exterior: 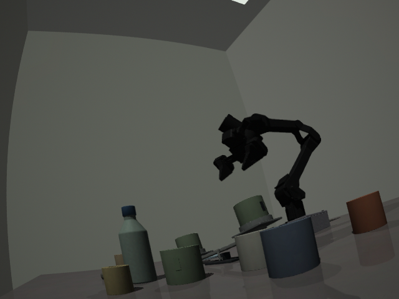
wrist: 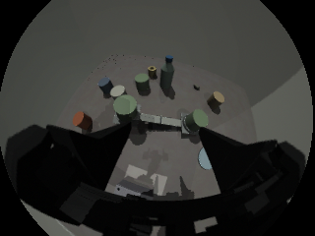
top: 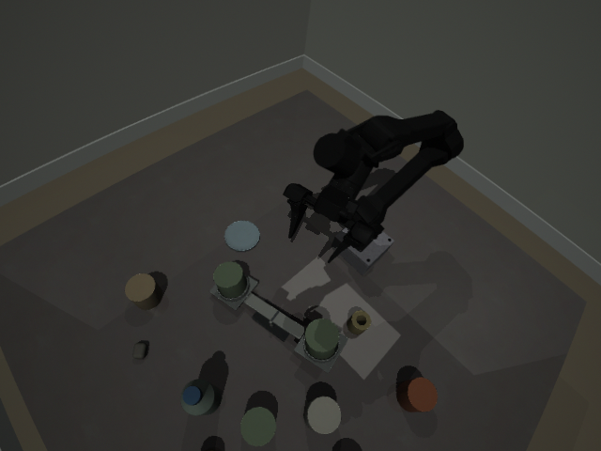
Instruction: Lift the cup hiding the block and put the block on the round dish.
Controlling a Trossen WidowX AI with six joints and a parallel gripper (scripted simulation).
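My gripper tip is now 200 mm above the teal block, 120 mm to the left of it and 120 mm short of it. Round my gripper tip: pale cylinder: 250 mm to the left, 200 mm below, 160 mm ahead; balance: 200 mm below, 90 mm ahead, 10 mm to the left; round light-blue dish: 240 mm below, 230 mm to the right, 10 mm behind.
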